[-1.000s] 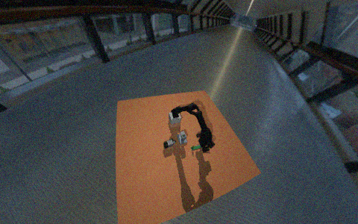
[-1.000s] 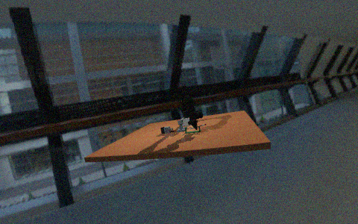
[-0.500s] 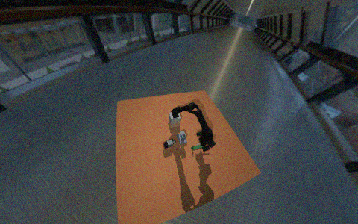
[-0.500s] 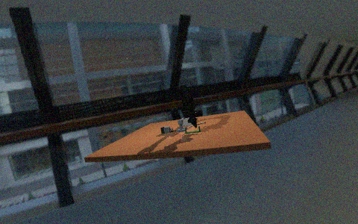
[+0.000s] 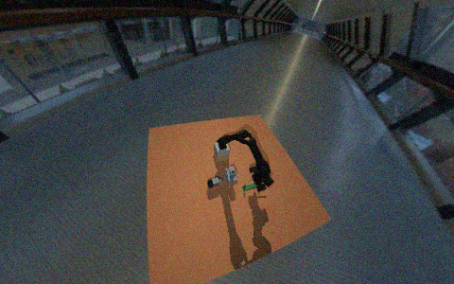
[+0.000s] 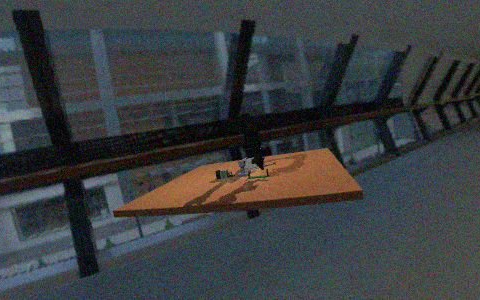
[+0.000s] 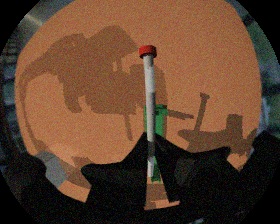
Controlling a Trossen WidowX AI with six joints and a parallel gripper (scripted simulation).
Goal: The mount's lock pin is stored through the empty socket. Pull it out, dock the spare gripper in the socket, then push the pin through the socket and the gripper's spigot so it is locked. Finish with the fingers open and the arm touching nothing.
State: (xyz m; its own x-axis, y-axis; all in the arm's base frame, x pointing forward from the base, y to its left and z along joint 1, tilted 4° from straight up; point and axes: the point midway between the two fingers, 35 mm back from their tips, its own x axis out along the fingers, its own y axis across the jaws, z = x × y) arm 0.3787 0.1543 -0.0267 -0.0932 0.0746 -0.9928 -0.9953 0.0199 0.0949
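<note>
Right now my gripper tip is 3 cm to the left of the green pin cradle, 2 cm above it and 1 cm short of it. Round my gripper tip: grey mount (16 cm to the right, 11 cm behind, 1 cm above); spare gripper (30 cm to the right, 9 cm behind, 1 cm below).
</note>
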